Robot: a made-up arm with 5 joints.
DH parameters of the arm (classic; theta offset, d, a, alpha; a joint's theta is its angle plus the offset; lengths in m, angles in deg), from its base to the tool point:
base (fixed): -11.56 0 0.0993 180
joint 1: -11.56 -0.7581 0.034 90
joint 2: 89.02 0 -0.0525 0
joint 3: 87.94 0 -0.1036 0
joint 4: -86.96 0.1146 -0.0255 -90
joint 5: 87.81 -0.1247 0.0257 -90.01
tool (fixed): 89.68 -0.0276 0 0
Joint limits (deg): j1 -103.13..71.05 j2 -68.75..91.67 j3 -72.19..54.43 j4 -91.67..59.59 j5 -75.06..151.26
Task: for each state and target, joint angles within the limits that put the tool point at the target. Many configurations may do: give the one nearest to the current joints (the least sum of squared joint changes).
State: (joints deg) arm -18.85 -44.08 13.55 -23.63 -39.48
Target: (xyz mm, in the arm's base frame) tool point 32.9 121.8 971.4
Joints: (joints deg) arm -65.20 -65.18 22.04 -31.86 -45.76
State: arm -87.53 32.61 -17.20 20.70 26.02
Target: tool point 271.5 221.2 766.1
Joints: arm -38.76 32.83 -26.32 13.52 30.19
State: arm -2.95 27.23 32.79 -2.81 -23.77
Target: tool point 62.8 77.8 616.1
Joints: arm 0.14 41.72 54.43 41.28 -14.00
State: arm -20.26 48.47 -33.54 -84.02 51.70
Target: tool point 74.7 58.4 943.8
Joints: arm -29.45 25.40 -65.71 -91.67 69.79
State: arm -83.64 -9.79 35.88 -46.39 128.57
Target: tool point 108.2 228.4 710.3
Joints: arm -63.71 13.96 54.43 -40.57 116.76
